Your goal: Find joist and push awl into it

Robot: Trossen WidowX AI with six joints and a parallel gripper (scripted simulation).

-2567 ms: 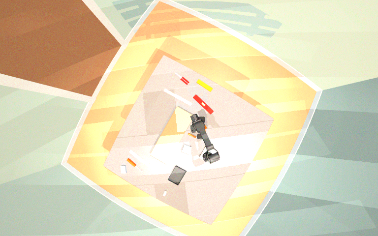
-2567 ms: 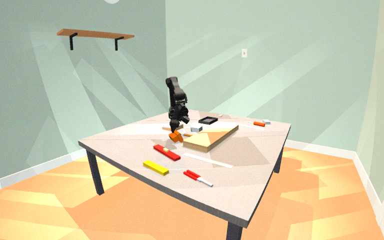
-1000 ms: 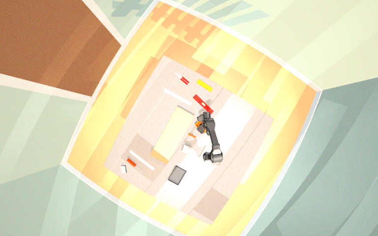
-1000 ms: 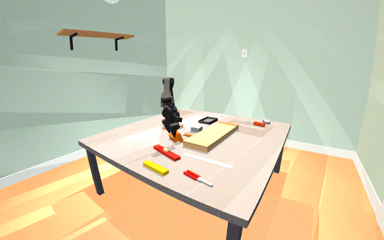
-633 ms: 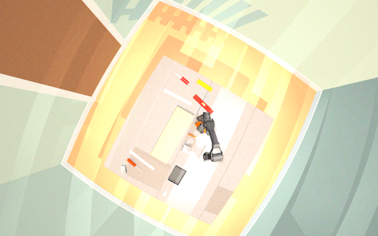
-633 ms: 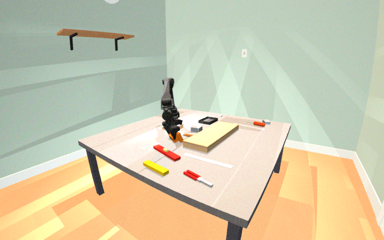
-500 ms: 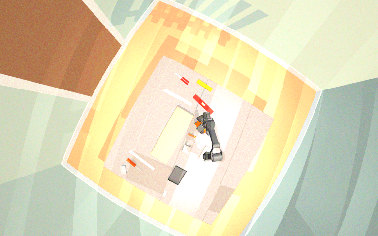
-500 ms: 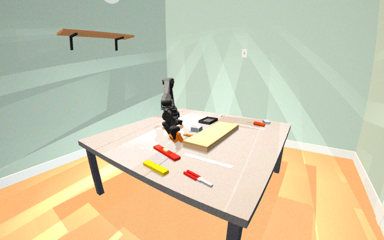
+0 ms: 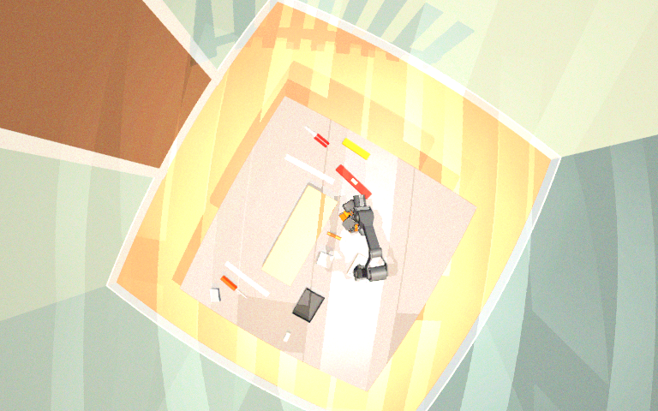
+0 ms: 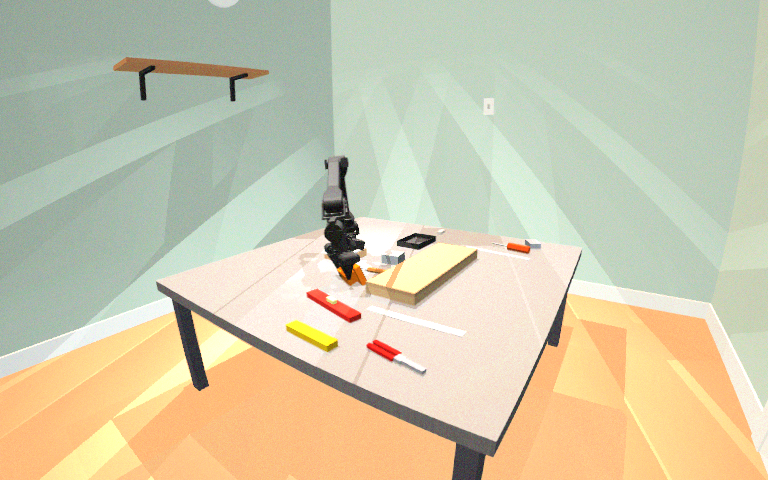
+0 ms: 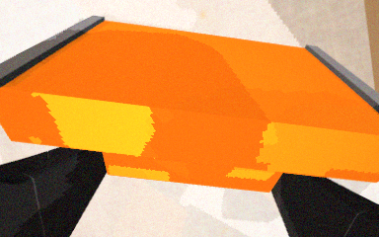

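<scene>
Now: gripper tip 13 cm to the right of the awl, 2 cm above it and 1 cm past it. The rest, counted from my gripper tip: grey block (27 cm to the left, 2 cm behind, 1 cm below); then red level (15 cm to the right, 12 cm ahead, 1 cm below); then stud finder (1 cm to the left, 1 cm behind).
</scene>
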